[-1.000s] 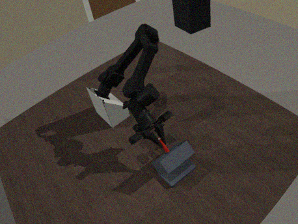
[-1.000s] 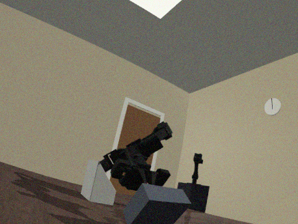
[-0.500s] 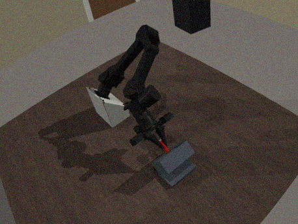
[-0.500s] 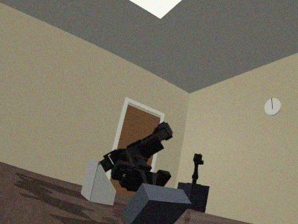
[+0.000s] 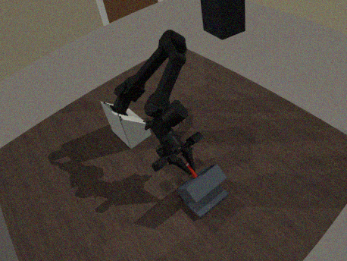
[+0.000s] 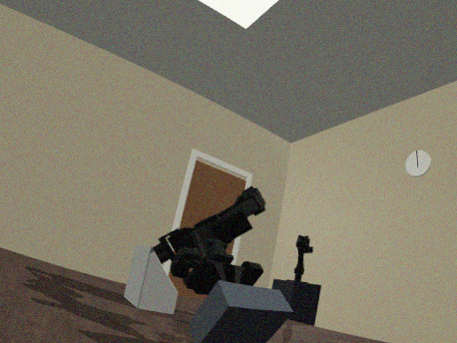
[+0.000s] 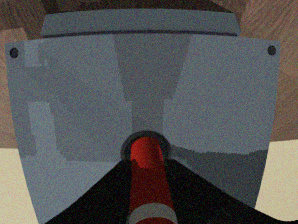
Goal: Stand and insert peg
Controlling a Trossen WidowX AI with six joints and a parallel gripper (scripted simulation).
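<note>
Now: the red peg 1 cm behind my gripper tip and 1 cm above it. From my gripper tip the other things lie so: sloped panel: 4 cm ahead, 3 cm below.
</note>
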